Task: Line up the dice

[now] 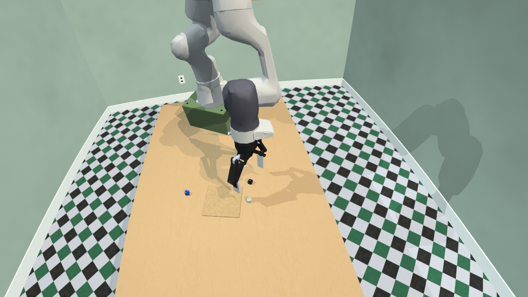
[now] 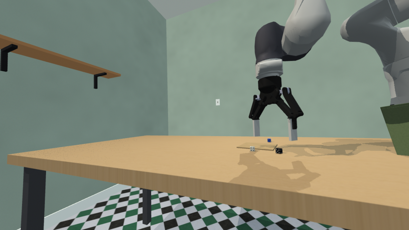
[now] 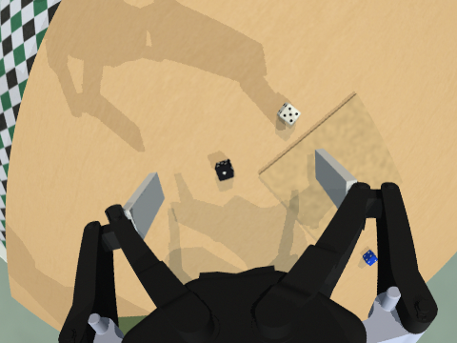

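My hand is 50 mm above the black die and 20 mm past it. Round my hand: blue die: 260 mm to the right, 50 mm below, 10 mm ahead; then tan mat: 110 mm to the right, 60 mm below, 60 mm ahead; then white die: 70 mm ahead, 50 mm below, 10 mm to the right.
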